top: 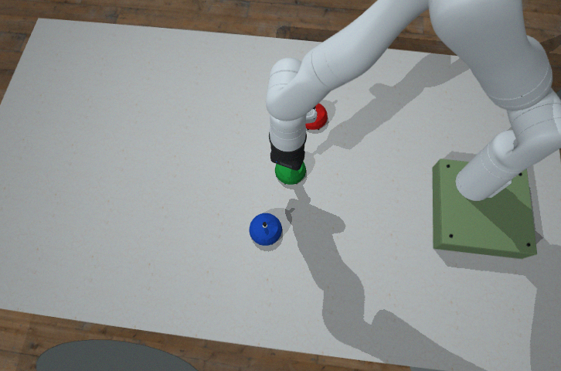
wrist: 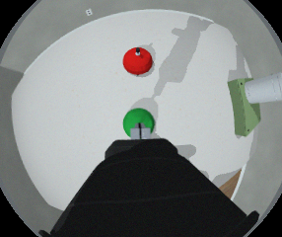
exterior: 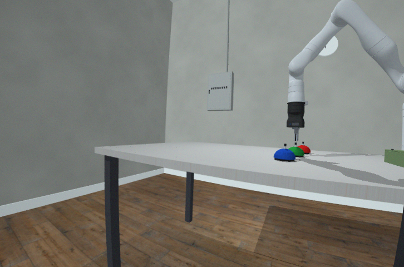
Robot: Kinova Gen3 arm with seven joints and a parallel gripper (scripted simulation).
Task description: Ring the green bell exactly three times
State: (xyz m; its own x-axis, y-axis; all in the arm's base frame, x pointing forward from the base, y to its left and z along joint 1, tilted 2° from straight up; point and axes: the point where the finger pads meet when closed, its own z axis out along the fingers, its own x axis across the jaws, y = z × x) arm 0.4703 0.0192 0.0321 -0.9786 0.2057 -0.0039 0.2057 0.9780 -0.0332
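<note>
Right now my hand is 5 cm above the green bell. From my hand the other things lie so: red bell 18 cm to the right, 5 cm below, 4 cm behind; then blue bell 17 cm to the left, 5 cm below, 4 cm ahead.
</note>
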